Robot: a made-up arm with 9 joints. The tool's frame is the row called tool.
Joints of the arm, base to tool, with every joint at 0 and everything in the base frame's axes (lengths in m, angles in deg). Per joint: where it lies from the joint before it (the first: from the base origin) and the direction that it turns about. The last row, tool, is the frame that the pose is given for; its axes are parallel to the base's.
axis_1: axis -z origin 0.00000 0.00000 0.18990
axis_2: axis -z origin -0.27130 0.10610 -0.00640
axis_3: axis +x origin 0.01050 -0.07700 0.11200
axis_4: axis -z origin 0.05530 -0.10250 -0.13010
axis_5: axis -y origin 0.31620 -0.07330 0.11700
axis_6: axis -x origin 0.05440 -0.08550 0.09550
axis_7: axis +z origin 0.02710 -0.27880 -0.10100
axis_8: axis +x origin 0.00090 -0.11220 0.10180
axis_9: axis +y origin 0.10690 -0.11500 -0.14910
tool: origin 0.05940 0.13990 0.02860
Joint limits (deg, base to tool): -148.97..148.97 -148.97..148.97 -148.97..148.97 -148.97..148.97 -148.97..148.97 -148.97..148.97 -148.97..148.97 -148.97..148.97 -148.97..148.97
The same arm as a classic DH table. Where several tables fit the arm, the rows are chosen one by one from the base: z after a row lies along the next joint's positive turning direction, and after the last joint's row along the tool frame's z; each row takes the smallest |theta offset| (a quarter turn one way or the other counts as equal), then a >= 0, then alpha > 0; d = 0 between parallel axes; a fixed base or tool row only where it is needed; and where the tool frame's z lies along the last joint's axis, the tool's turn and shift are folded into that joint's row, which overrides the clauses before.
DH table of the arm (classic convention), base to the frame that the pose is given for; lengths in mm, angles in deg. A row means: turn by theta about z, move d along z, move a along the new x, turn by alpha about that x. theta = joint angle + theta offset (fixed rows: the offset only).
base (fixed): d 0; theta offset 0; a 0; alpha 180
axis_1: d 0; theta offset 21.36; a -291.3; alpha 0
axis_2: d -295.5; theta offset 68.64; a 77; alpha 90
axis_3: d 65.8; theta offset 0; a 102.5; alpha -90
axis_4: d 13.1; theta offset -90; a 316.2; alpha -90
axis_5: d 158.8; theta offset 90; a 95.5; alpha -90
axis_6: d -81.5; theta offset -90; a 278.8; alpha -90
axis_7: d 0.8; theta offset 0; a 112.2; alpha -90
axis_8: d 107.8; theta offset 90; a 149.1; alpha -90
axis_9: d 24.9; theta offset -90; a 59.4; alpha 90
tool (fixed): d 28.6; theta offset 0; a 0; alpha 0
Joint limits (deg, base to tool): -148.97..148.97 -148.97..148.97 -148.97..148.97 -148.97..148.97 -148.97..148.97 -148.97..148.97 -148.97..148.97 -148.97..148.97 -148.97..148.97

